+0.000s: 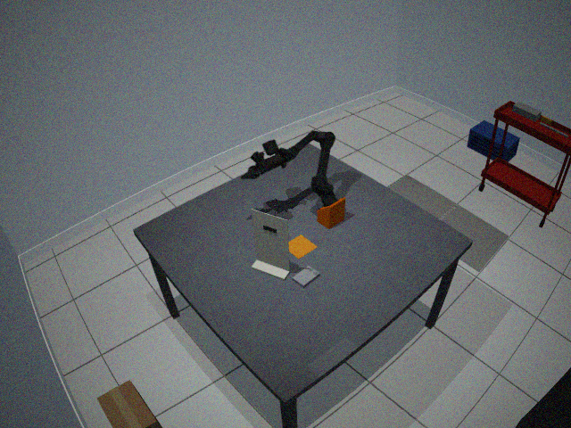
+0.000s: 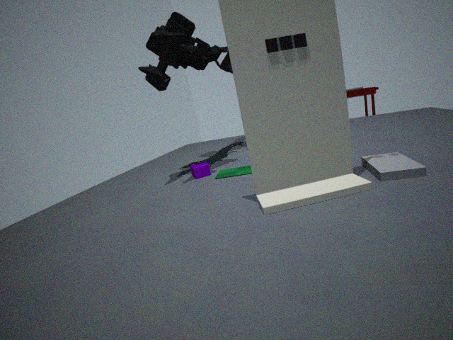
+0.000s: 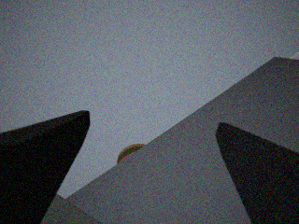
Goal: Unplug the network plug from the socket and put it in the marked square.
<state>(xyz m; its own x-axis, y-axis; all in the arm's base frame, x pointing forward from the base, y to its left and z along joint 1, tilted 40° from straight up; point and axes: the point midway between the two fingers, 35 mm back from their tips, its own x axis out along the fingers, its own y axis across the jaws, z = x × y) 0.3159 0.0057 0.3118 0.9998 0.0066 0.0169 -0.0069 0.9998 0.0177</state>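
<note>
Right now my gripper tip is 40 mm short of the yellow plug, 290 mm to the right of it and 80 mm above it. The rest, counted from my gripper tip: purple cube 80 mm behind, 10 mm to the left, 300 mm below; green patch 90 mm behind, 120 mm to the left, 310 mm below; upright pale panel 60 mm ahead, 300 mm to the left, 170 mm below.
</note>
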